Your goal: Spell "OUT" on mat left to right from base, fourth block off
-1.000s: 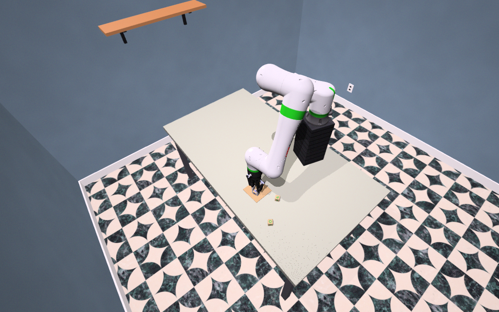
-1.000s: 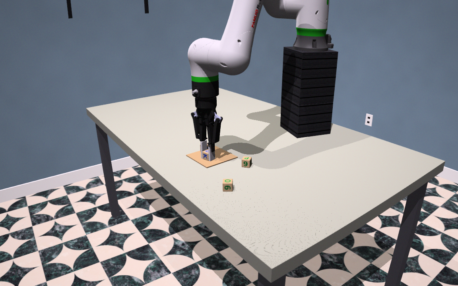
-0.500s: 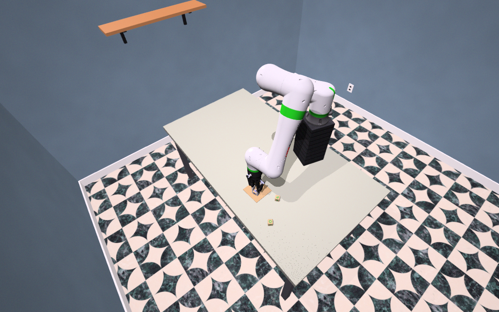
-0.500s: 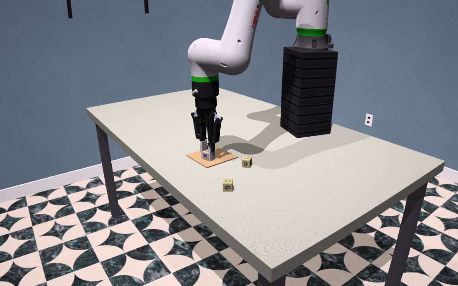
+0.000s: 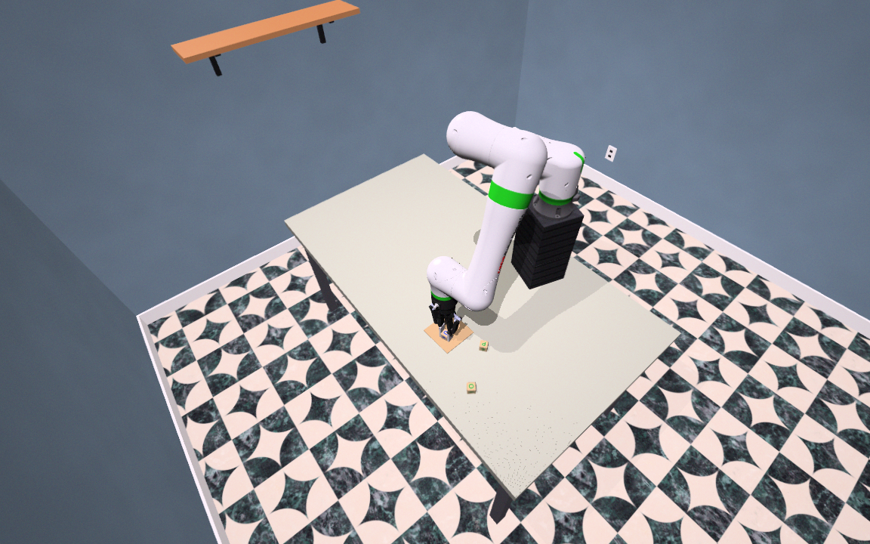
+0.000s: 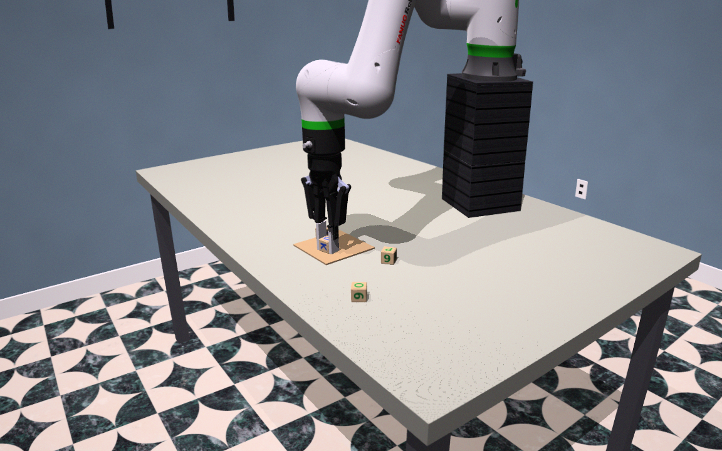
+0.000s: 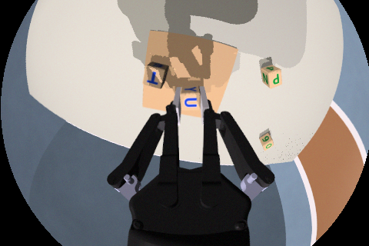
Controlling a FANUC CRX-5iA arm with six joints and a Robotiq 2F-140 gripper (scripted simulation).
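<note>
Now: the tan mat 40 mm below my hand, 30 mm behind it and 10 mm to the right of it. From my hand the other things lie so: wooden block 210 mm to the left, 110 mm ahead, 20 mm below.
</note>
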